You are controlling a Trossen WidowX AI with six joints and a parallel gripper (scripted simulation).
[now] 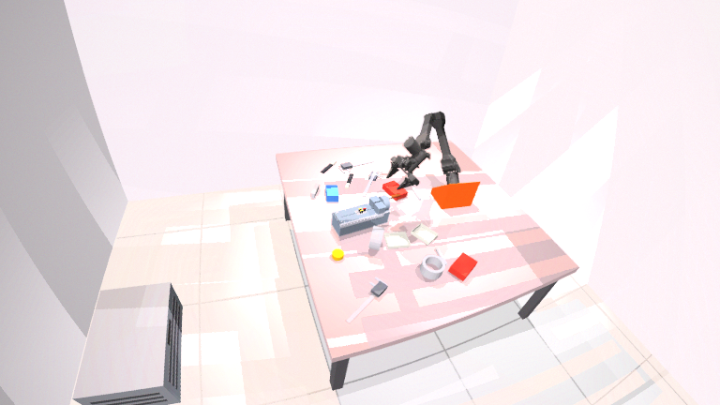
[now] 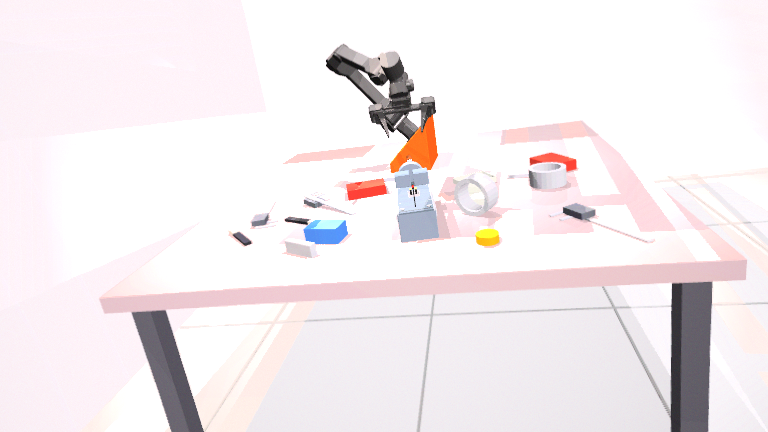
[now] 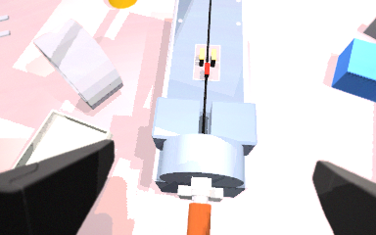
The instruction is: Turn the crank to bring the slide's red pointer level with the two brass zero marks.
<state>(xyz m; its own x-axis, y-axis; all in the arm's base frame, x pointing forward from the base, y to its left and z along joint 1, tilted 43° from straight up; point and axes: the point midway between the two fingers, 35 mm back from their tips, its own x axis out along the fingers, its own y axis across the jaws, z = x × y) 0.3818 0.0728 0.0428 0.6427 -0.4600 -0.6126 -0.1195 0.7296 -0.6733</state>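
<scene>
Now: the orange handle 80 mm below my gripper tip and 40 mm behind it. Also, from my gripper tip: red pointer: 130 mm ahead, 120 mm below, 20 mm to the left; then yellow disc: 300 mm ahead, 190 mm to the left, 190 mm below; then blue block: 220 mm ahead, 200 mm to the right, 180 mm below.
</scene>
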